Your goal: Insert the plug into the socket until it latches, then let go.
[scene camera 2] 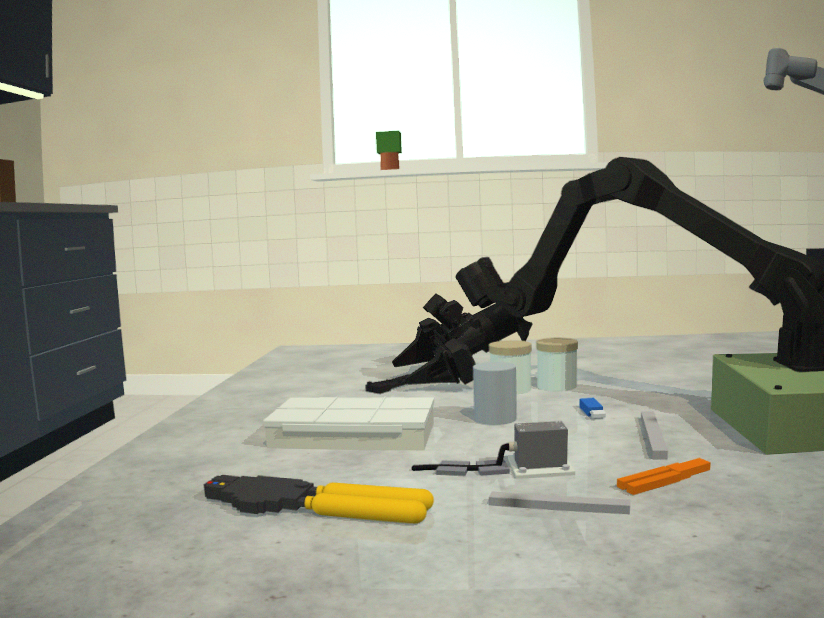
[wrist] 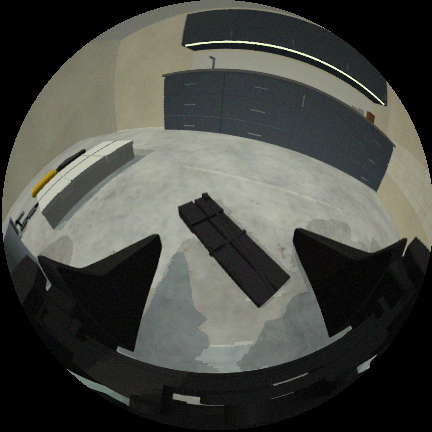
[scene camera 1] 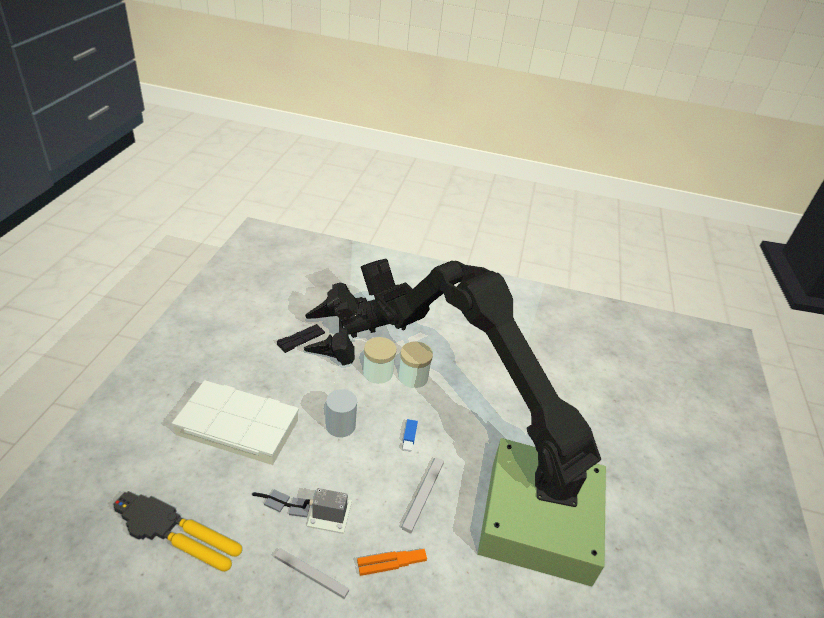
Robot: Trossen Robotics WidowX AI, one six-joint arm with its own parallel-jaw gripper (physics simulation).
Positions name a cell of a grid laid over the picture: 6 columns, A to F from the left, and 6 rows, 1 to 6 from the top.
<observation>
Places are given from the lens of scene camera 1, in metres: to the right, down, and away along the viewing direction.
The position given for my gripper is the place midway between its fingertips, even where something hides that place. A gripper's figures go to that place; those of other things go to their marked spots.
my gripper (scene camera 1: C4): -0.23, 0.05, 1.31
grey cylinder (scene camera 1: C4): -0.12, 0.17, 1.11
orange tool (scene camera 1: C6): -0.01, 0.39, 0.96
</observation>
